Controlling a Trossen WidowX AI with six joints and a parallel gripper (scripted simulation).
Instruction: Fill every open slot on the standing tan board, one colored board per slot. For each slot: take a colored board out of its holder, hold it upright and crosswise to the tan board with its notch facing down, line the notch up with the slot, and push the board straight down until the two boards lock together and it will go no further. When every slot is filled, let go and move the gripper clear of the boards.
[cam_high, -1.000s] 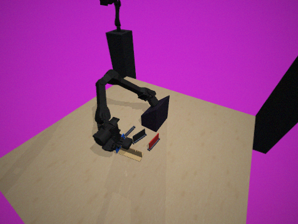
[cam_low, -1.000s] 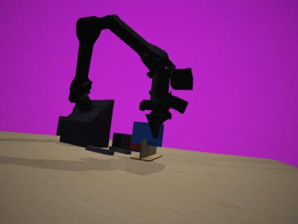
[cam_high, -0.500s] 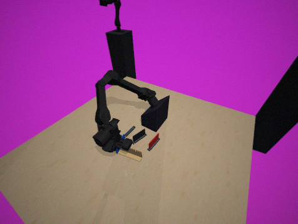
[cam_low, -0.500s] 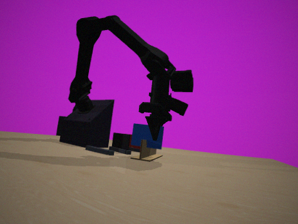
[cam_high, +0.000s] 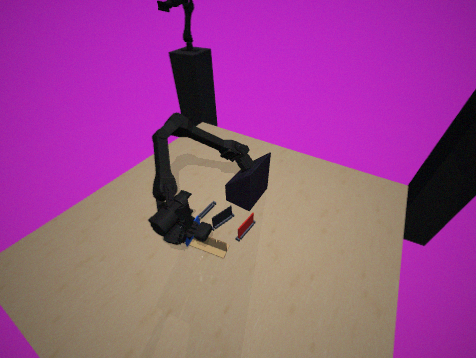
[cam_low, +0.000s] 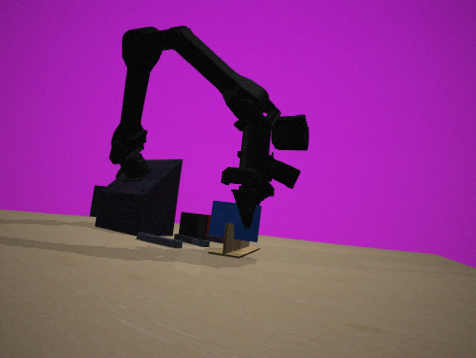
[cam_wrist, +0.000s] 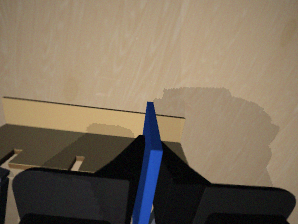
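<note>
Right now my gripper tip is 3 cm past the blue board. Also, from my gripper tip: black board (15 cm behind, 5 cm to the left, 3 cm below); red board (16 cm to the left, 16 cm behind, 3 cm below); tan board (5 cm to the left, 3 cm below, 3 cm behind).
</note>
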